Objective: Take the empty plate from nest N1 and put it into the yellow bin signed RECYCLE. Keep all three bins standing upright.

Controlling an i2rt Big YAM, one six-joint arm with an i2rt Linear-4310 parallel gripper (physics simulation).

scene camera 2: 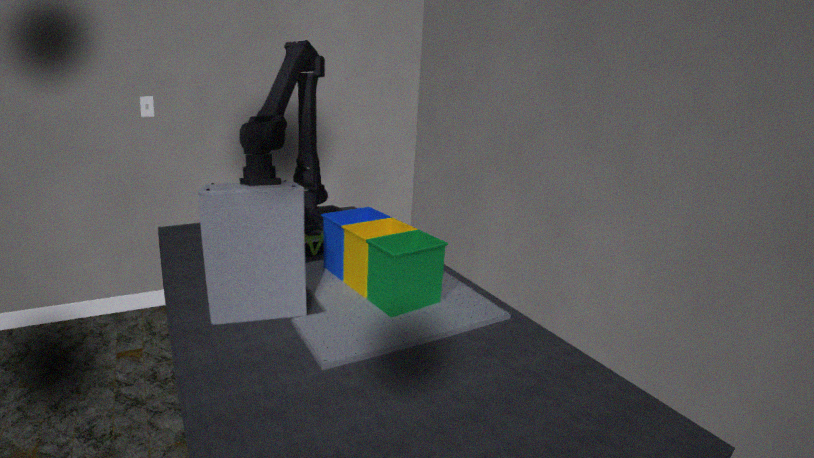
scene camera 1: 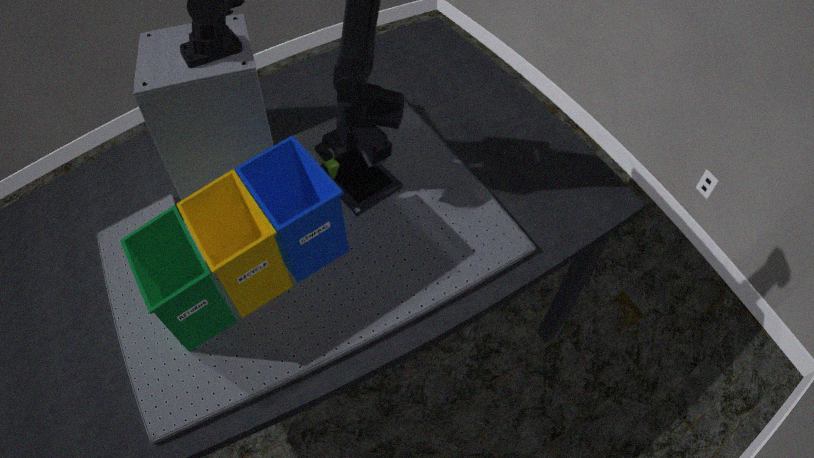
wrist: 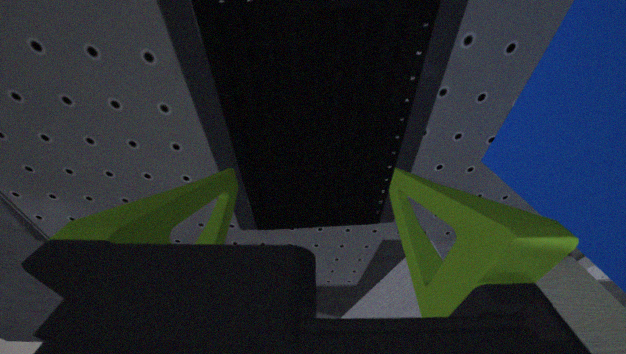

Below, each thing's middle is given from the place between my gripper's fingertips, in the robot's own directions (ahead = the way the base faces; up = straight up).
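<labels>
Counted from my hand: black plate (scene camera 1: 361, 181), 3 cm ahead; dark nest (scene camera 1: 385, 192), 1 cm below and 3 cm ahead; blue general bin (scene camera 1: 300, 200), 8 cm above, 9 cm ahead and 17 cm to the right; yellow recycle bin (scene camera 1: 237, 241), 8 cm above, 10 cm ahead and 31 cm to the right.
</labels>
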